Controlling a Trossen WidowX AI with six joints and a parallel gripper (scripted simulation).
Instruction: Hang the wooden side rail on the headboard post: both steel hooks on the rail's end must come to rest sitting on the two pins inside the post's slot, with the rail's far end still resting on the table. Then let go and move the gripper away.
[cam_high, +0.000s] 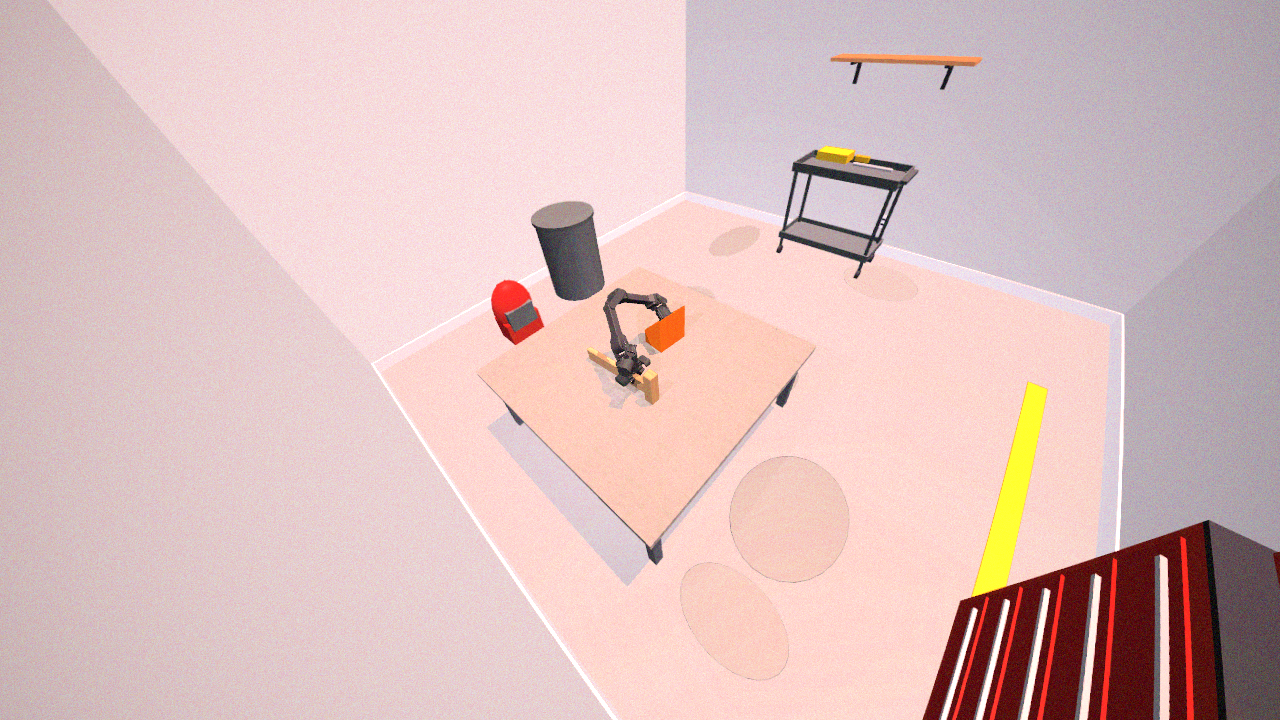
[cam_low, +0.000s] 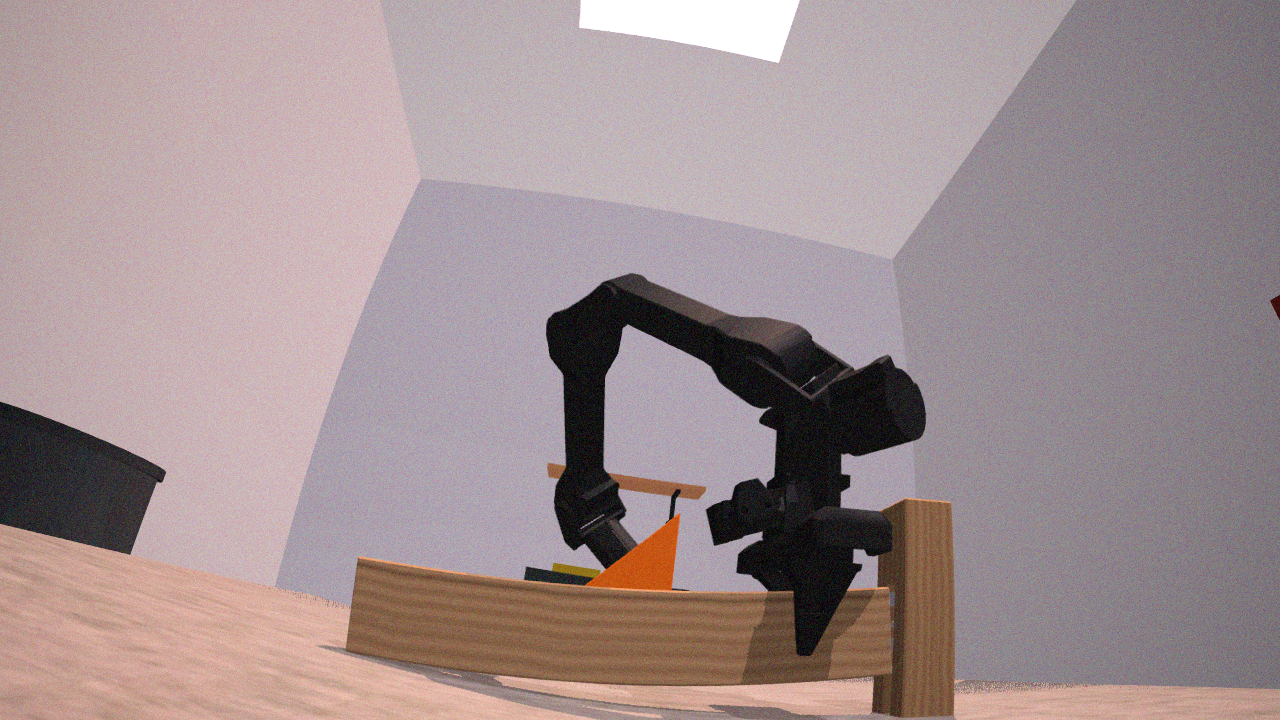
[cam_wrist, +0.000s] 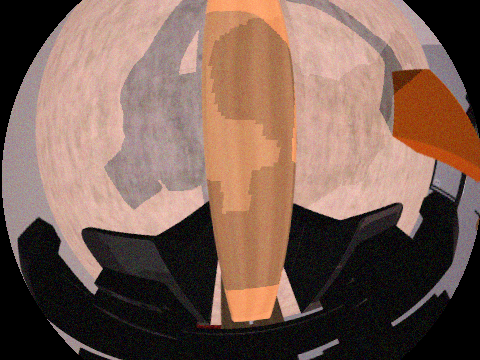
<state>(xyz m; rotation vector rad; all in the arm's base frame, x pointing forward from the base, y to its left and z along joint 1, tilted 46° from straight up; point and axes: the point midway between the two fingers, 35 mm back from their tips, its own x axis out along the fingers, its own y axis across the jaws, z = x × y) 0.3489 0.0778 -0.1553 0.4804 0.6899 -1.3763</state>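
My gripper tip is 10 cm to the right of the headboard post, 4 cm below it and 2 cm past it.
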